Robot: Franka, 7 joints.
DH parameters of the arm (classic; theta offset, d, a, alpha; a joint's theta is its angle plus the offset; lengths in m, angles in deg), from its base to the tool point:
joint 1: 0 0.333 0 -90
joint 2: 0 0 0 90
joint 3: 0 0.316 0.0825 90
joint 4: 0 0 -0.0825 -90
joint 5: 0 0.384 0 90
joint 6: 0 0 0.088 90
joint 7: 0 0.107 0 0
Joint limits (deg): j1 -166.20..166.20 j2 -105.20..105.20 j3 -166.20..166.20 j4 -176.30..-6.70 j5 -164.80..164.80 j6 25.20..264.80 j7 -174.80..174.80
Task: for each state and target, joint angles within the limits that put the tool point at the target. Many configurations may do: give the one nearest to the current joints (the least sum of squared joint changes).
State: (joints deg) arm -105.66 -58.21 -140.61 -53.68 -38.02 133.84 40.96
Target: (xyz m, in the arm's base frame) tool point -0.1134 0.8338 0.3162
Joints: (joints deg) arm -99.17 -68.87 -141.17 -44.61 -38.08 139.80 40.96
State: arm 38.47 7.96 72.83 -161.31 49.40 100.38 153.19
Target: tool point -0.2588 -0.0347 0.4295
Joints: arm 49.77 50.24 113.78 -160.59 58.48 71.11 153.19
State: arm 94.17 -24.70 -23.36 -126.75 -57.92 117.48 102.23
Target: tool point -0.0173 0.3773 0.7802
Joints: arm 105.34 -37.05 -4.60 -116.95 -57.79 121.80 102.23
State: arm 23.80 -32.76 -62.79 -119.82 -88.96 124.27 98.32
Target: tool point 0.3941 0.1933 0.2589
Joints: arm 57.14 -0.03 -29.47 -146.56 -88.50 135.65 98.32
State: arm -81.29 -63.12 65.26 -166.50 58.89 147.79 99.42
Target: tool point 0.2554 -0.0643 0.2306
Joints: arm -63.18 -50.87 79.31 -175.51 58.98 136.75 99.42
